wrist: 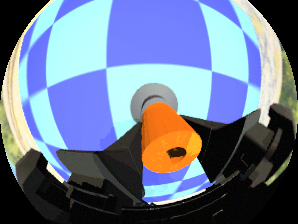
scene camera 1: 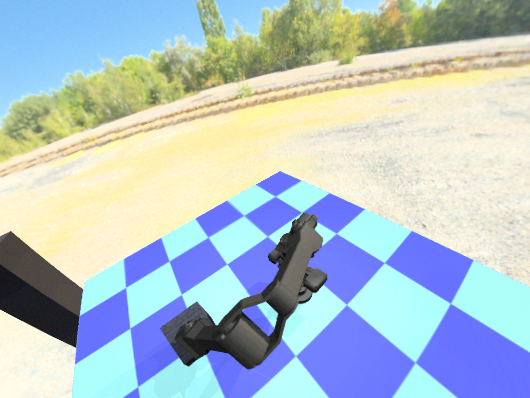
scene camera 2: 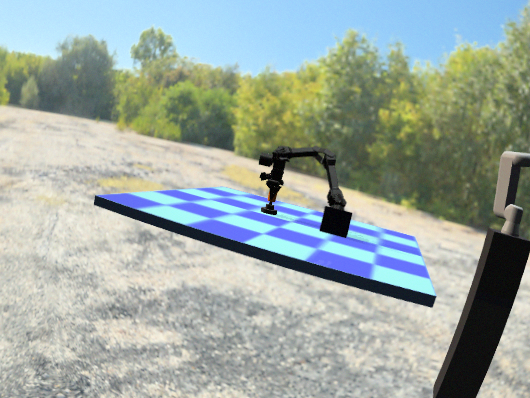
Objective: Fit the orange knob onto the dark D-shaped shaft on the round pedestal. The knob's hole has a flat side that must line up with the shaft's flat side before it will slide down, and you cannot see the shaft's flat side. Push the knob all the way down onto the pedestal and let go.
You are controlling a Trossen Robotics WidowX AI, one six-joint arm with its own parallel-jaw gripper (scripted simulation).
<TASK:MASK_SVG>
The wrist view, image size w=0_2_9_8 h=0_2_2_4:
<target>gripper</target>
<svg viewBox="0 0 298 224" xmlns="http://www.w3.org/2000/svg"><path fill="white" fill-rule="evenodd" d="M294 116L290 108L275 103L270 104L267 116L270 117L267 127L259 123L261 108L239 117L233 123L180 115L181 119L201 137L202 148L197 159L209 183L213 184L221 177L225 177L225 180L202 193L194 194L193 197L182 198L181 201L169 204L133 206L133 202L142 202L144 161L141 151L141 121L102 151L57 149L57 159L60 159L61 164L72 173L67 181L69 189L48 171L48 159L45 159L44 153L39 149L36 151L31 148L21 160L17 160L16 180L25 196L49 224L249 224L273 196L285 175L287 167L281 175L275 177L273 183L266 184L293 152L297 136Z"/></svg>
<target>orange knob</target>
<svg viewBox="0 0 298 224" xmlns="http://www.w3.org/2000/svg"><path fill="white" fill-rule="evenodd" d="M149 105L145 109L144 115L142 115L141 151L145 168L152 172L165 173L188 167L200 155L202 148L200 135L194 132L194 129L190 128L190 125L185 120L182 120L181 116L169 107L169 104L154 103Z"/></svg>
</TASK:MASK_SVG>
